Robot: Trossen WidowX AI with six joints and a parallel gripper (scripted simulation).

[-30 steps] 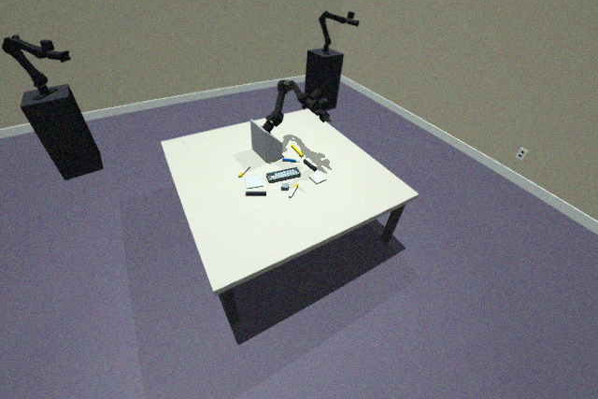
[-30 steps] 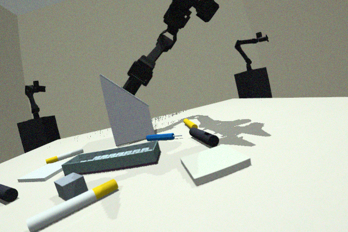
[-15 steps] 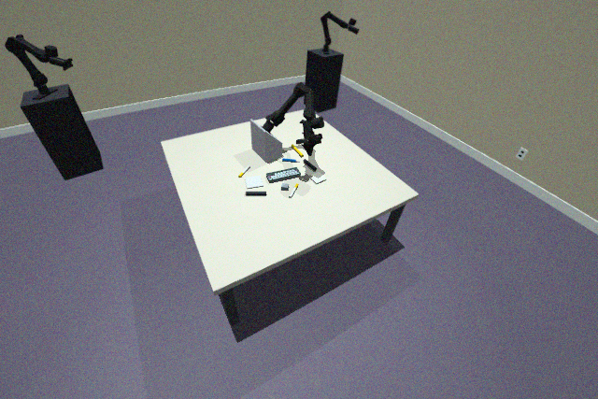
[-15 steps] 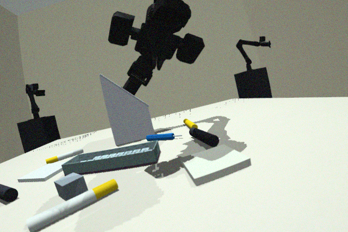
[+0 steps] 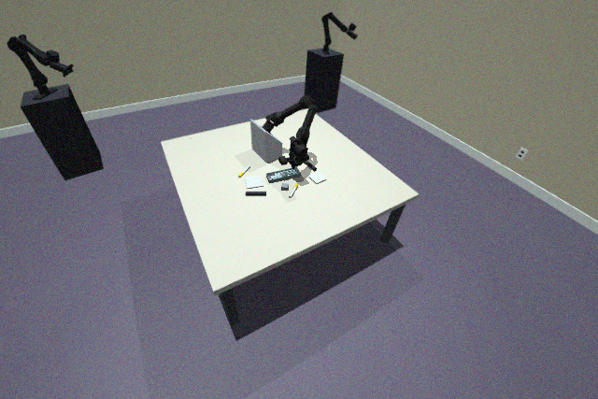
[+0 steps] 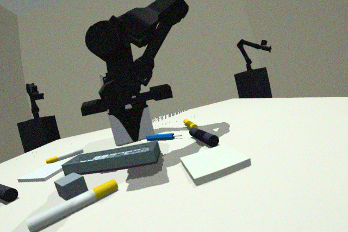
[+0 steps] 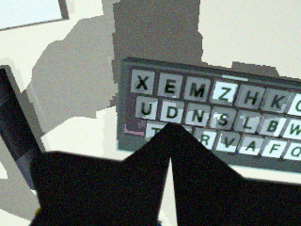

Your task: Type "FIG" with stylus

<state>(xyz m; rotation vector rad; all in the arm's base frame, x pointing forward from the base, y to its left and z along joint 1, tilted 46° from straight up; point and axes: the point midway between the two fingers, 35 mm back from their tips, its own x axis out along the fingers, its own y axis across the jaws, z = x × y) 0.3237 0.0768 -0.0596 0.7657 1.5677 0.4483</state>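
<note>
My gripper tip is 80 mm to the left of the F key, 40 mm past it and 30 mm above it. From my gripper tip the other things lie so: grey cube: 120 mm to the right, 90 mm ahead, 30 mm below; then blue stylus: 110 mm behind, 80 mm to the left, 30 mm below.
</note>
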